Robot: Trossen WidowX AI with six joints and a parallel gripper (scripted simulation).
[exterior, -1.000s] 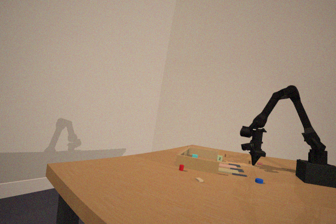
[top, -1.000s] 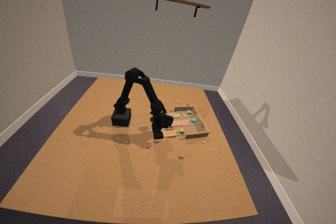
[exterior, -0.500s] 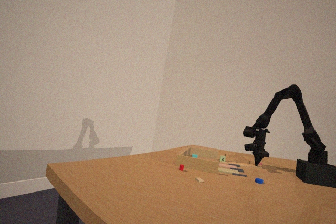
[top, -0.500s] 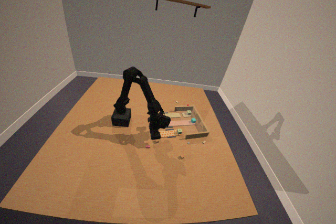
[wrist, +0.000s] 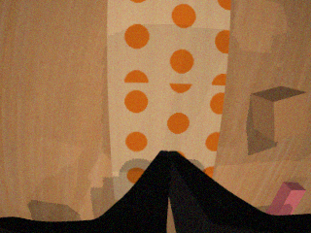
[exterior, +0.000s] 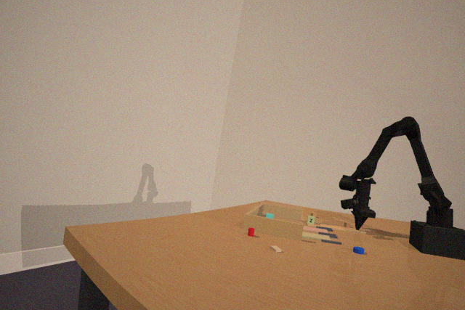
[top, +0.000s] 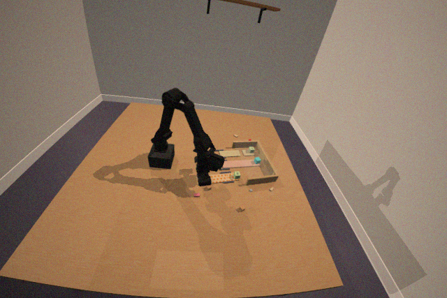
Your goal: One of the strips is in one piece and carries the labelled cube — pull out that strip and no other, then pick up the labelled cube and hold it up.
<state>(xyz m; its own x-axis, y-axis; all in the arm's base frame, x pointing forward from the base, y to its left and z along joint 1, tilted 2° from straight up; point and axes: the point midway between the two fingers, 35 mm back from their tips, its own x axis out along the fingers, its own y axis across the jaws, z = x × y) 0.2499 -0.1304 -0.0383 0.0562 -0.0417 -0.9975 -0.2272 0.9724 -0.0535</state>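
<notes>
Now: gripper tip 100 mm to the left of the pink piece and 20 mm past it. The rest, counted from my gripper tip: blue disc 300 mm to the left, 10 mm ahead; then red cylinder 390 mm to the left, 320 mm ahead, 10 mm above.
</notes>
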